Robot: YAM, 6 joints.
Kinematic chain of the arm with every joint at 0, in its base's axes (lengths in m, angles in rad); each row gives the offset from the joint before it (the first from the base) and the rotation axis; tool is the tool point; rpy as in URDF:
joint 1: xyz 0 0 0.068 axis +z
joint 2: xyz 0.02 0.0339 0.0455 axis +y
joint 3: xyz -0.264 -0.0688 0 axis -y
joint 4: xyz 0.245 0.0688 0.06 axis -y
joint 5: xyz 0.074 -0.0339 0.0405 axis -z
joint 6: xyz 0.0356 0 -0.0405 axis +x
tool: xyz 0 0 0 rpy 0 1.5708 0
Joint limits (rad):
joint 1: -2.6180..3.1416
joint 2: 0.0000..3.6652
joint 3: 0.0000..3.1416
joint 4: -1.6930..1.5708
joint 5: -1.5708..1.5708
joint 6: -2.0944..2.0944
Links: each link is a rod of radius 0.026 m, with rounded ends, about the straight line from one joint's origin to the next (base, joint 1, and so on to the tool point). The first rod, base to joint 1, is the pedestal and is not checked.
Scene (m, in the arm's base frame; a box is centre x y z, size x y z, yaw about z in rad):
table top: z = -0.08
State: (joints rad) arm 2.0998 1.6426 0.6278 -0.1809 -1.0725 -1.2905
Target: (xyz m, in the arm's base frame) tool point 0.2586 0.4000 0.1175
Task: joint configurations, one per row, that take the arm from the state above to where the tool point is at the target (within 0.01 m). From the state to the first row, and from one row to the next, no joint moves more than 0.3 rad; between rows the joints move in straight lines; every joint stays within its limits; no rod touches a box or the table.
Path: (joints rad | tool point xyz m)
1: 1.8097 1.7986 0.8353 -0.1098 -1.0231 -1.2905 | -0.1036 0.2968 0.1225
2: 1.5196 1.9547 1.0429 -0.0387 -0.9737 -1.2905 | -0.0104 0.3720 0.1248
3: 1.2296 2.1107 1.2504 0.0324 -0.9244 -1.2905 | 0.1156 0.4105 0.1231
4: 0.9395 2.2668 1.4580 0.1035 -0.8750 -1.2905 | 0.2586 0.4000 0.1175

